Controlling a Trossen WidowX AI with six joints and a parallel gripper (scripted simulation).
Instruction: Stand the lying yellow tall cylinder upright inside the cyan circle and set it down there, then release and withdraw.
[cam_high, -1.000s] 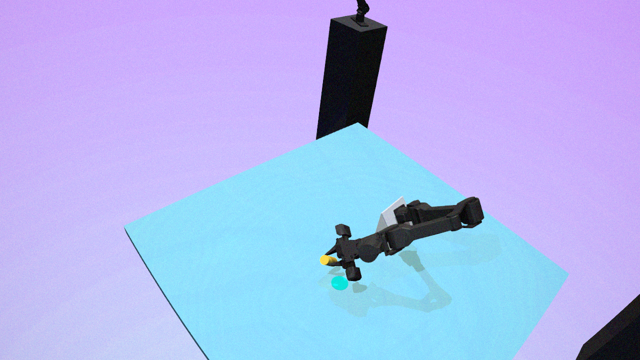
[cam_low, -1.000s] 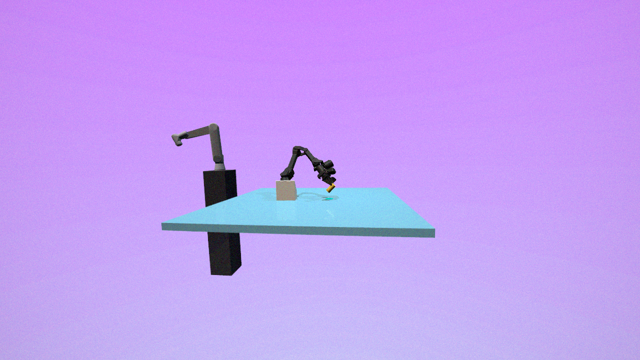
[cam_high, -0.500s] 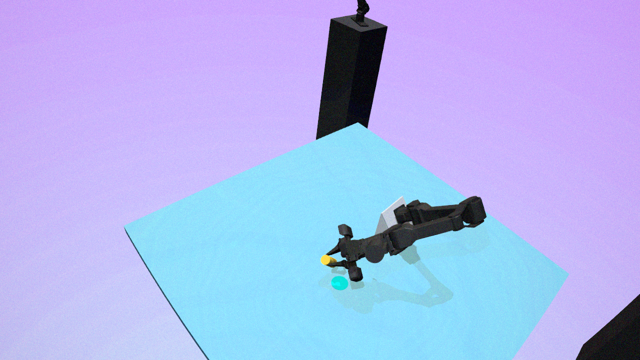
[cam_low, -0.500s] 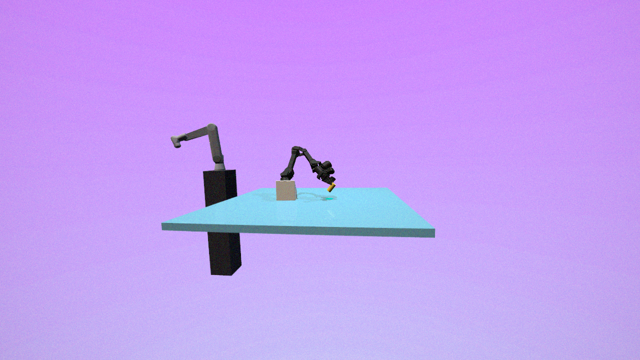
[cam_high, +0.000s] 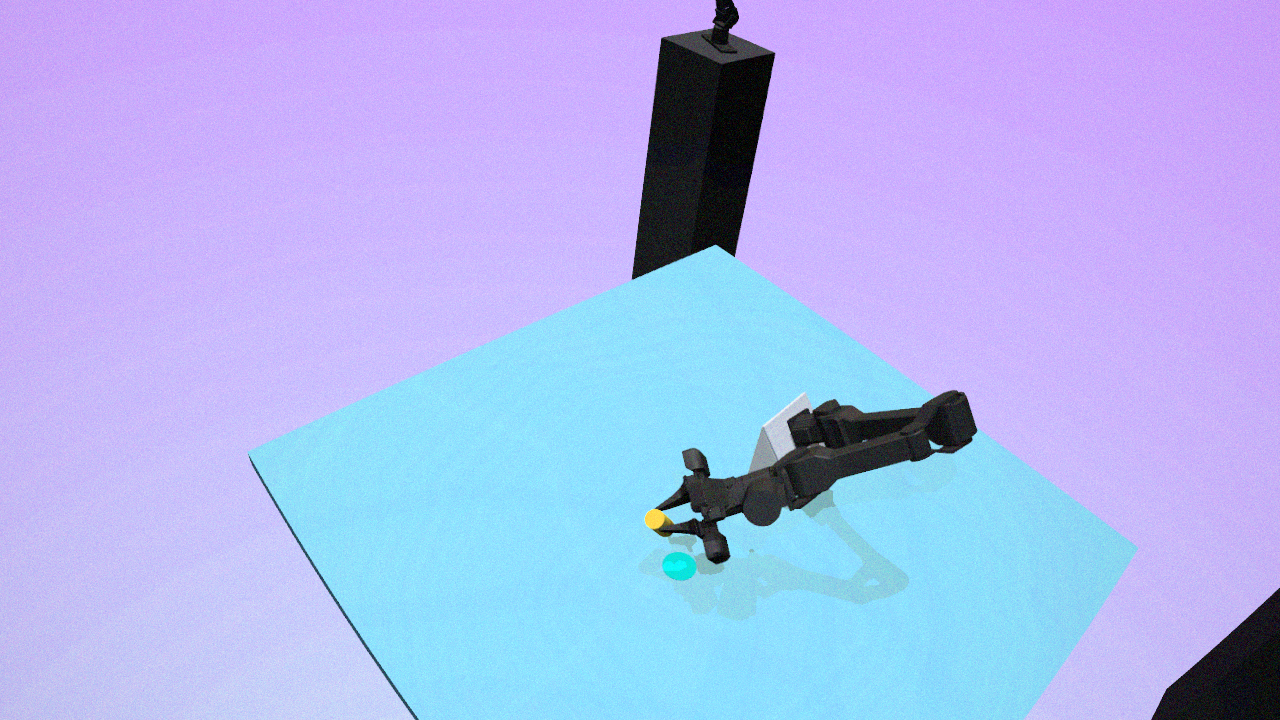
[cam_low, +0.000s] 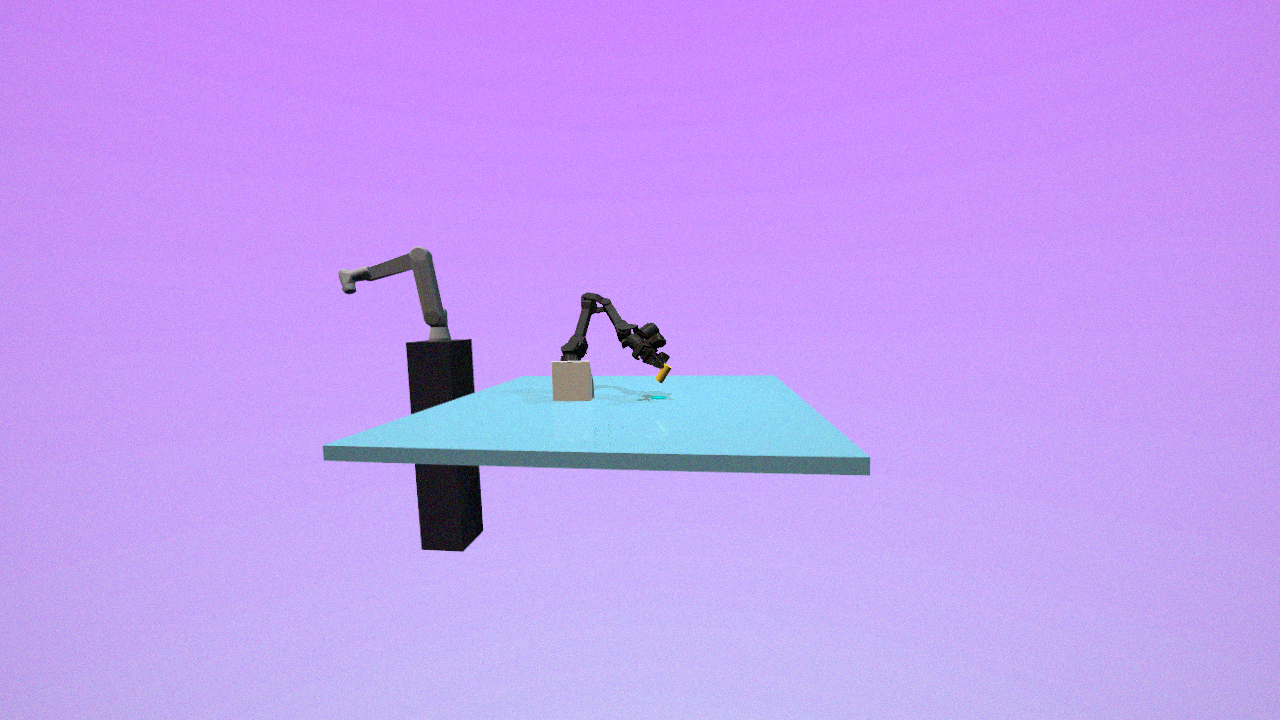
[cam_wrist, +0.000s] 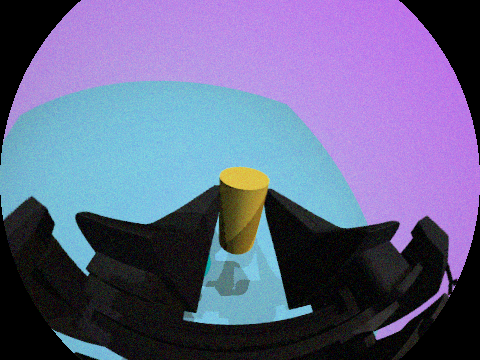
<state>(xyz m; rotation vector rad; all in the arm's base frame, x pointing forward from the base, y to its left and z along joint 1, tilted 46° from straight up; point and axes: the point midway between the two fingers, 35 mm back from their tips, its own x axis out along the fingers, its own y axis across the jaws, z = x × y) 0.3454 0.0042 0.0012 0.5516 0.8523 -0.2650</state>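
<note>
The cyan circle lies 11 cm below my gripper tip, 4 cm to the left of it and 3 cm behind it. Also, from my gripper tip: yellow cylinder (2 cm below, 1 cm behind).
</note>
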